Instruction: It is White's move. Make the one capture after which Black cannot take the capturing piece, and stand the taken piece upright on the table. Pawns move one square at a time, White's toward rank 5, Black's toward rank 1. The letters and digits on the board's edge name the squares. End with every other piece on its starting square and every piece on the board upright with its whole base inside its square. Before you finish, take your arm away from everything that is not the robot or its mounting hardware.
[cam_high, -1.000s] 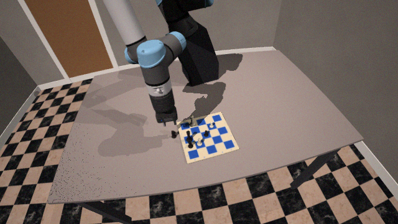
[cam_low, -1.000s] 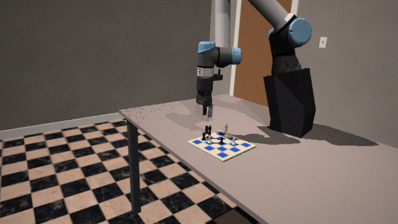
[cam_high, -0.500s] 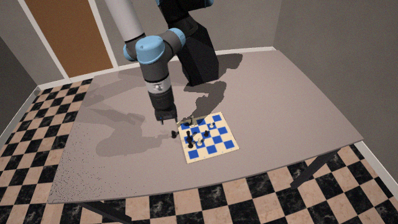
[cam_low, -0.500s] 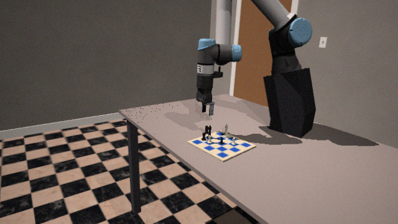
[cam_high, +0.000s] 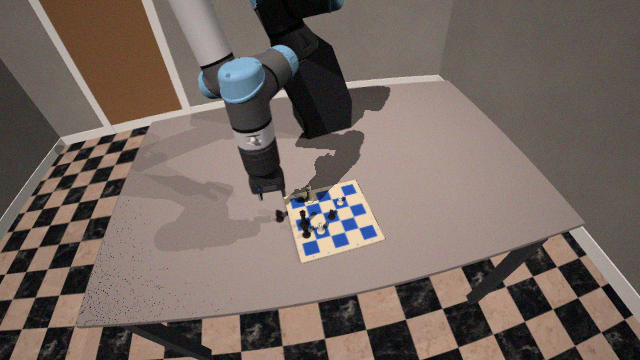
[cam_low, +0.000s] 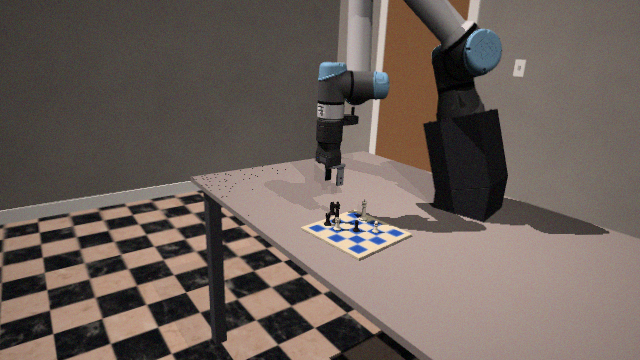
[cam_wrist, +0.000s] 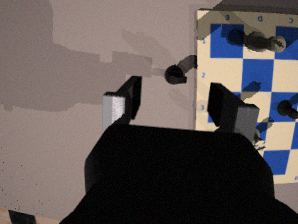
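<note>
My gripper is now 80 mm above the tall black piece, 70 mm to the right of it and 20 mm short of it. From my hand the other things lie so: blue-and-cream chessboard (140 mm to the left, 120 mm below); black pawn (140 mm to the left, 100 mm below); tall white piece (80 mm to the left, 80 mm below, 60 mm behind).
</note>
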